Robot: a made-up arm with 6 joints.
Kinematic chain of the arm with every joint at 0, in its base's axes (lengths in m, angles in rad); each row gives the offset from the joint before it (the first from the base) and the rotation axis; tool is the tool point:
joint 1: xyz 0 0 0.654 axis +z
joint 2: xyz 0.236 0 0 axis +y
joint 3: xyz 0 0 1.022 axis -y
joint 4: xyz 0 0 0.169 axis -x
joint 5: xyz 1.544 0 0 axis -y
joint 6: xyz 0.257 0 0 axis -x
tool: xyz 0 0 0
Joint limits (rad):
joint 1: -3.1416..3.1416
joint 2: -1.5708..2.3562
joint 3: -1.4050..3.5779
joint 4: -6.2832..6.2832
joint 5: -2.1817..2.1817
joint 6: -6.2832..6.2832
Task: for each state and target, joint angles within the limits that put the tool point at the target. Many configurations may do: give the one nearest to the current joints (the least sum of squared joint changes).
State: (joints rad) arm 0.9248 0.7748 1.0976 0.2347 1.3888 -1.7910
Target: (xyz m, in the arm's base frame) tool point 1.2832 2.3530 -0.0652
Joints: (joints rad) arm 1.0475 1.4566 0.6763 0.2600 1.3402 -1.7910
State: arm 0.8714 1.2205 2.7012 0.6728 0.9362 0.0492
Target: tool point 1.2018 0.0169 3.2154
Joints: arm -0.0393 0.6764 1.9185 0.6017 0.4566 0.0492
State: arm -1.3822 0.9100 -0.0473 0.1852 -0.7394 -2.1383
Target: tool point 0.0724 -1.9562 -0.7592
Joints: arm -1.5191 1.3833 0.2174 0.2007 -0.5967 -2.1383
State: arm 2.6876 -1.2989 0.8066 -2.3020 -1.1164 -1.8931
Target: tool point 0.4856 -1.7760 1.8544
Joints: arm 1.9538 -1.5708 0.5181 -2.1594 -1.5113 -1.8931
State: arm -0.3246 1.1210 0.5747 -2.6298 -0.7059 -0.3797
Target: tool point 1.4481 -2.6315 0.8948
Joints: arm -1.0856 1.2714 1.0808 -2.6905 -0.4987 -0.3797
